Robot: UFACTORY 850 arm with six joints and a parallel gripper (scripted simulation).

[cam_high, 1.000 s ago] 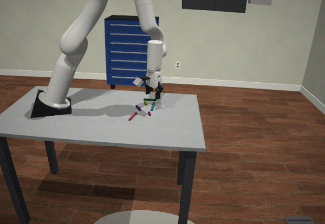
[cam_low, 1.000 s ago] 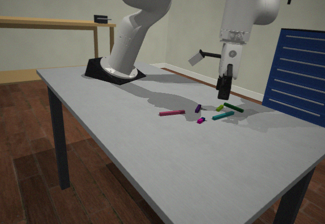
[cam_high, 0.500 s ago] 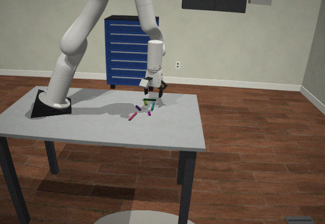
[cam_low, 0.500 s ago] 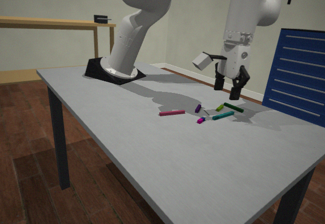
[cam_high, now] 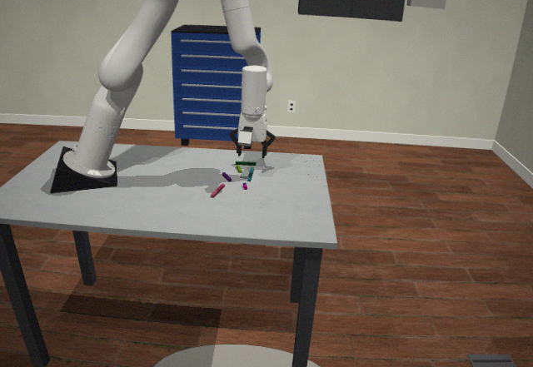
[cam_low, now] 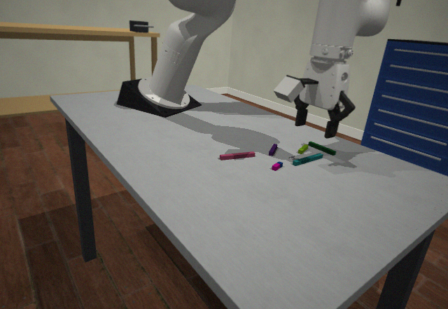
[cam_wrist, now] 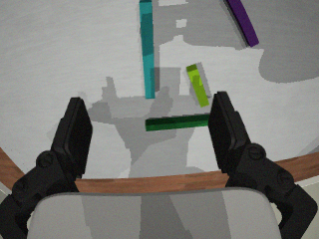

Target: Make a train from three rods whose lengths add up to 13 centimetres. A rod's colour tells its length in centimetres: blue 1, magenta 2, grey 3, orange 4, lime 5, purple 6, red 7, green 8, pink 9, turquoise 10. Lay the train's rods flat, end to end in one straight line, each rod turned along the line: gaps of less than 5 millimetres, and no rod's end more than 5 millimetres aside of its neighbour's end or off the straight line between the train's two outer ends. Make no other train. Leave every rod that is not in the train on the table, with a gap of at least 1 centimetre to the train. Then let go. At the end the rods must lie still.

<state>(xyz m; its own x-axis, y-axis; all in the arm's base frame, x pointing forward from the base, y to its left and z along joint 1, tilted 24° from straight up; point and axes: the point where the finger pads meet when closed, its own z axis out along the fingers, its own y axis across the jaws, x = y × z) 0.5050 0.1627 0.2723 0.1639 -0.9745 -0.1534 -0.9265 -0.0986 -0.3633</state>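
Now: the turquoise rod 8 cm below my hand. The rest, counted from my hand: lime rod 6 cm behind, 3 cm to the left, 8 cm below; purple rod 8 cm behind, 5 cm to the right, 8 cm below; blue rod 1 cm ahead, 9 cm to the right, 8 cm below.
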